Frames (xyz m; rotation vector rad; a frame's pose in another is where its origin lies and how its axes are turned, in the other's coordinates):
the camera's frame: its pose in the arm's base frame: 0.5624 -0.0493 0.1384 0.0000 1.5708 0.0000
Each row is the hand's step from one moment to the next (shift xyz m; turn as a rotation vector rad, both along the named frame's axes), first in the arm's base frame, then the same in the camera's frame.
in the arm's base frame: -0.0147 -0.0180 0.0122 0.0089 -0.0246 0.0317
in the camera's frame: -0.0122 -0.0180 -0.0147 -0.0317 -0.0246 0.0089
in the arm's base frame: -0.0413 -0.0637 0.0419 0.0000 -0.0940 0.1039
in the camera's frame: -0.0419 -0.0637 -0.0413 -0.1039 -0.0940 0.0000
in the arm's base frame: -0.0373 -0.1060 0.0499 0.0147 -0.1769 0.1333
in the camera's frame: -0.0499 -0.1060 -0.0373 -0.1333 -0.1769 0.0147
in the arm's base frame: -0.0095 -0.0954 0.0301 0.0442 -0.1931 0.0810
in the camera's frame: -0.0301 -0.0954 -0.0095 -0.0810 -0.1931 0.0442
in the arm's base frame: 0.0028 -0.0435 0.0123 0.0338 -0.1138 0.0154
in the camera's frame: -0.0123 -0.0435 0.0028 -0.0154 -0.1138 0.0338
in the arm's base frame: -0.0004 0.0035 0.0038 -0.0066 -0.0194 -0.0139
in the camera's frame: -0.0038 0.0035 -0.0004 0.0139 -0.0194 -0.0066
